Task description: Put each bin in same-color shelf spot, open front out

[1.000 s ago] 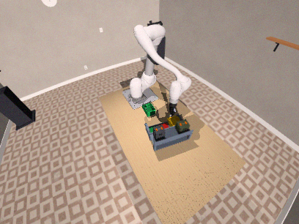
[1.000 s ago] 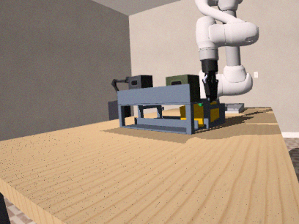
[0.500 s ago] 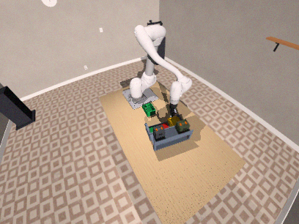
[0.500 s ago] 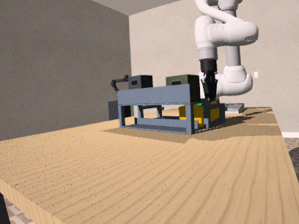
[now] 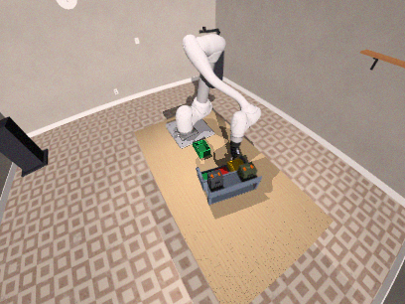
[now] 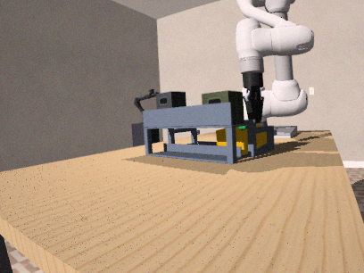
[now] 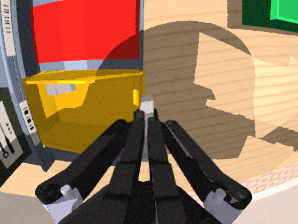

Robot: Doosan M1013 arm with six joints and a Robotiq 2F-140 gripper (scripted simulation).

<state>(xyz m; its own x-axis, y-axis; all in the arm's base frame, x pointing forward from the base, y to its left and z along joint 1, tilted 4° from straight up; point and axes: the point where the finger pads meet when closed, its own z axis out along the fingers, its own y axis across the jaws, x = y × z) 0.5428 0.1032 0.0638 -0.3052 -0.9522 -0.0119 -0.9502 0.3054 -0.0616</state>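
Right now the yellow bin is 90 mm ahead of my hand, 30 mm to the right of it and 10 mm below it. The rest, counted from my hand: dark box 280 mm to the right, 120 mm ahead, 100 mm above; green bin 280 mm behind, 110 mm to the right, 20 mm below.
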